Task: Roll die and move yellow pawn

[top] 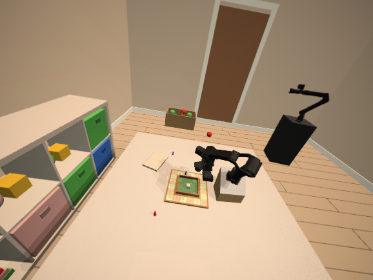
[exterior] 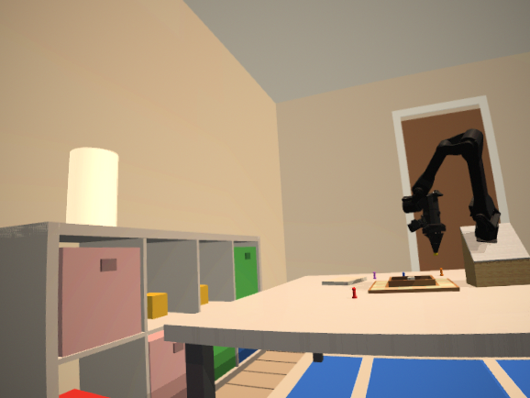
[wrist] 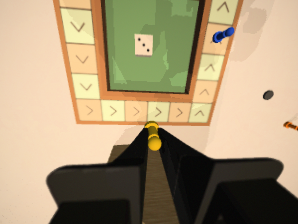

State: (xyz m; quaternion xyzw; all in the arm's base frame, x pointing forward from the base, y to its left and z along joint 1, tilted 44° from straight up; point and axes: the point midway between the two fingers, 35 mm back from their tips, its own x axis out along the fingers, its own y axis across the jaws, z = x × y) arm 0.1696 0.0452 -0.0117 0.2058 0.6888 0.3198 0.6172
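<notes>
Now: the white die 9 cm ahead of my gripper tip, 2 cm to the left of it and 9 cm below it. From my gripper tip the other things lie so: green tray: 9 cm ahead, 1 cm to the left, 11 cm below; yellow pawn: 1 cm above; blue pawn: 13 cm ahead, 10 cm to the right, 9 cm below.
</notes>
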